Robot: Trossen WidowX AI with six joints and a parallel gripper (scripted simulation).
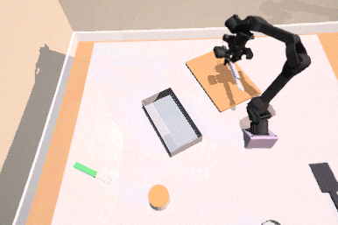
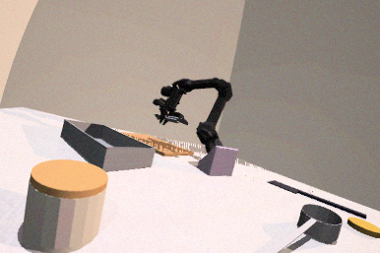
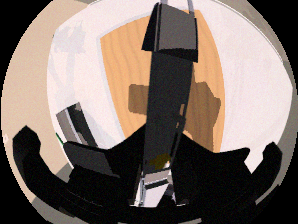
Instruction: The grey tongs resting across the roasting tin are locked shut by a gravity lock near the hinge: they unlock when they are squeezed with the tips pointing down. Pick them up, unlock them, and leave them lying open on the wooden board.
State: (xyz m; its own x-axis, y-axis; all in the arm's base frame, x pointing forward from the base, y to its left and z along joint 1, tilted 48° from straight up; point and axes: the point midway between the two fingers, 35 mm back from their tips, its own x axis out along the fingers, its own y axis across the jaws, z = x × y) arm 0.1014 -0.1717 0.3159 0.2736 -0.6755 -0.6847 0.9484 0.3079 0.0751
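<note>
Right now the wooden board is 1 cm ahead of my gripper tip, 1 cm to the right of it and 11 cm below it. The rest, counted from my gripper tip: green-handled tool (60 cm ahead, 50 cm to the left, 11 cm below); black knife (36 cm behind, 59 cm to the left, 11 cm below); roasting tin (28 cm ahead, 26 cm to the left, 9 cm below).
</note>
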